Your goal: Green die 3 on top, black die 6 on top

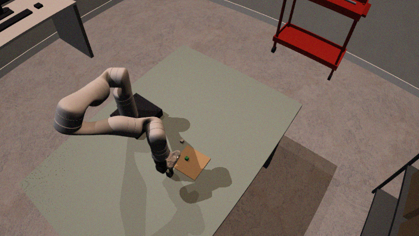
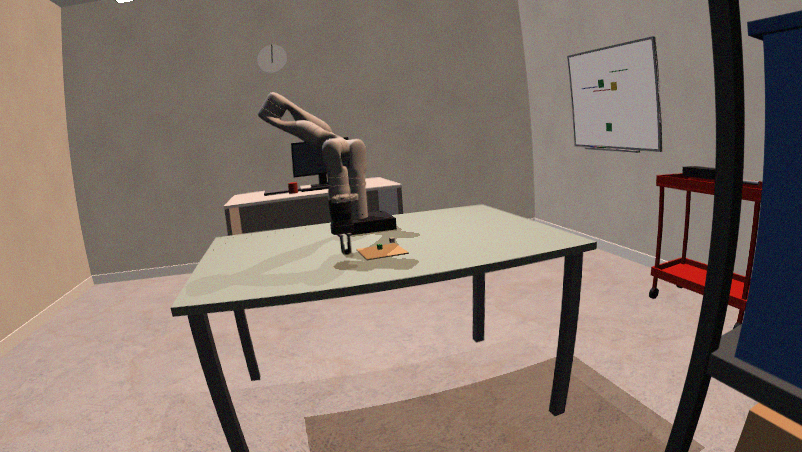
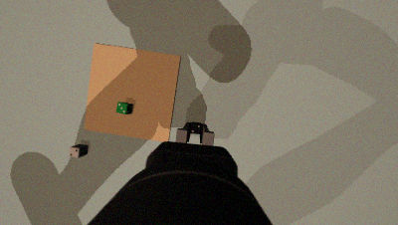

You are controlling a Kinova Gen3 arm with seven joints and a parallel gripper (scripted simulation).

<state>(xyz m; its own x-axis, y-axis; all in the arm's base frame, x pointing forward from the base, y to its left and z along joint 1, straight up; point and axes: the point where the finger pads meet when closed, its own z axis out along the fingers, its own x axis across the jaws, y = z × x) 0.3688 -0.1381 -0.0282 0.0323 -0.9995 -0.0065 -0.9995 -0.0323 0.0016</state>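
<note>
My hand is 11 cm to the right of the green die, 2 cm short of it and 1 cm above it. The rest, counted from my hand: white die 18 cm to the left, 6 cm behind, 1 cm below; then black die 1 cm below; then orange mat 11 cm to the left, 4 cm ahead, 2 cm below.
</note>
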